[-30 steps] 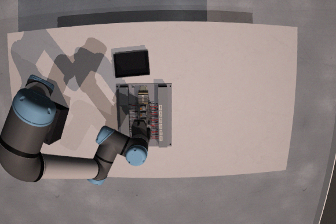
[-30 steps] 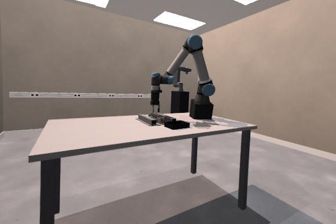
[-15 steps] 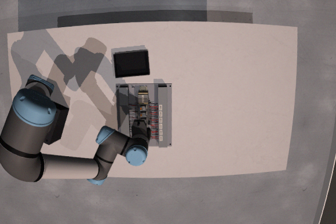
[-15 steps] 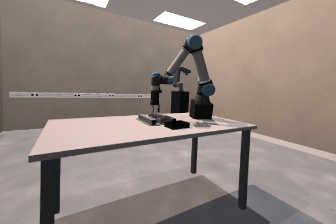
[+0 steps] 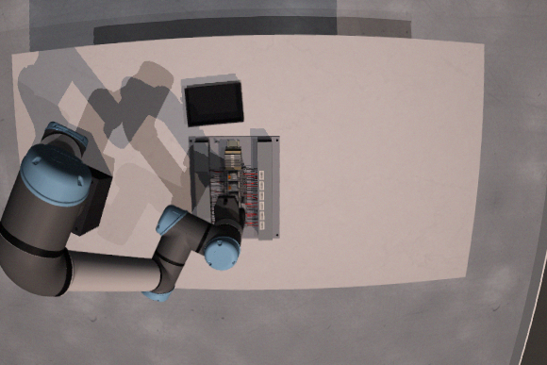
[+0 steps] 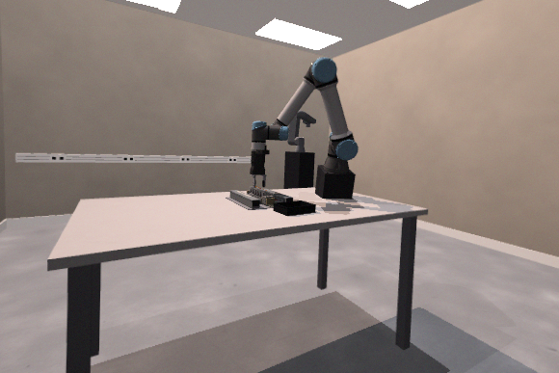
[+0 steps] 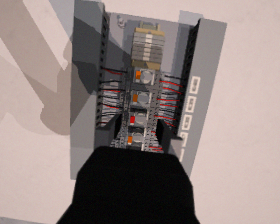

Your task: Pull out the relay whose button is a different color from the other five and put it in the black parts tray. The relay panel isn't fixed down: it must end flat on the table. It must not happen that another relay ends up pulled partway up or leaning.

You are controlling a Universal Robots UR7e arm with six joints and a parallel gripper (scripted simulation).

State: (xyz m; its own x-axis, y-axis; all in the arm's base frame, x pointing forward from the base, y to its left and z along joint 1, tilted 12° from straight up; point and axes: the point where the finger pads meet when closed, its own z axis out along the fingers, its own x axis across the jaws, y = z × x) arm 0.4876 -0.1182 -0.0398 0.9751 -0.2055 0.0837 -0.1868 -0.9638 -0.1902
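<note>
The relay panel is 1 cm to the left of my hand and 7 cm below it. From my hand the other things lie so: black parts tray 27 cm to the left, 8 cm below.
</note>
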